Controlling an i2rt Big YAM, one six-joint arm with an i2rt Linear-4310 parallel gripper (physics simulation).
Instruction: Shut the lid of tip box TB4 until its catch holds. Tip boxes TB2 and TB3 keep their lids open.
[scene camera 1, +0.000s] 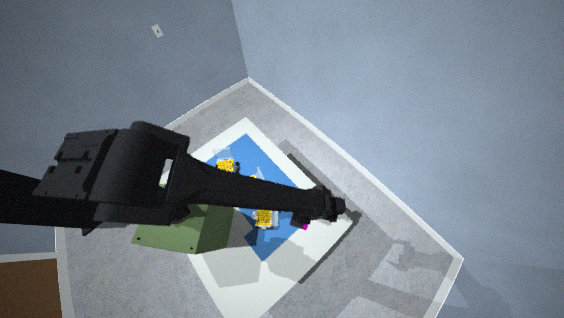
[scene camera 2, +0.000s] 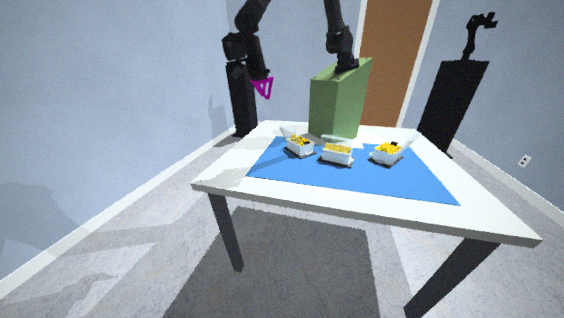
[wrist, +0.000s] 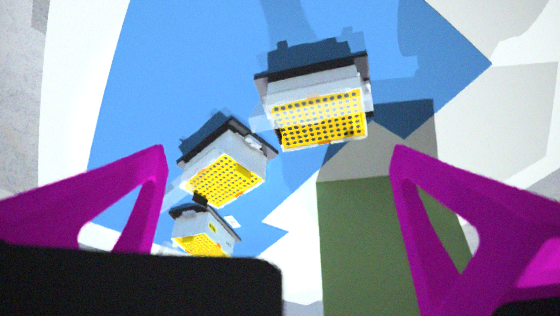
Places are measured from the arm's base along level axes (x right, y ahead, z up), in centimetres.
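Where they show: gripper, fingertip midpoint: (scene camera 2: 265, 97) (wrist: 278, 157); arm's base at its link origin: (scene camera 2: 347, 67).
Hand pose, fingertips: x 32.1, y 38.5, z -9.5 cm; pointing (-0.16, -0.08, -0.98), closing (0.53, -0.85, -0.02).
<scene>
Each offset is from my fingertips to the top centre of the thing. "spot": to the spot under its first point. Level surfaces: height alone.
Three white tip boxes with yellow racks stand on a blue mat, with clear lids raised in scene view 2: the left box {dx -12.2, dy -13.4, dz -21.9 cm} (scene camera 2: 300, 145) (scene camera 1: 263, 218) (wrist: 320, 117), the middle box {spot: dx -30.8, dy -1.6, dz -22.8 cm} (scene camera 2: 337, 153) (wrist: 225, 175), and the right box {dx -54.4, dy -14.2, dz -21.9 cm} (scene camera 2: 387, 152) (scene camera 1: 225, 165) (wrist: 202, 242). Their labels are too small to read, so I cannot tell which is TB4. The arm hides most of the middle box in scene view 1. My gripper (scene camera 1: 304, 225) (scene camera 2: 267, 92) (wrist: 278, 157) is open and empty, high above the table and apart from the boxes; the left box is nearest it.
The blue mat {dz -29.4 cm} (scene camera 1: 265, 157) (scene camera 2: 400, 182) (wrist: 160, 70) lies on a white table {dz -29.7 cm} (scene camera 1: 230, 300) (scene camera 2: 350, 202). A green pedestal (scene camera 1: 165, 232) (scene camera 2: 322, 107) (wrist: 357, 240) stands behind the boxes in scene view 2. Black stands (scene camera 2: 241, 107) (scene camera 2: 452, 95) rise at both sides; the right one bears another arm (scene camera 2: 471, 37).
</scene>
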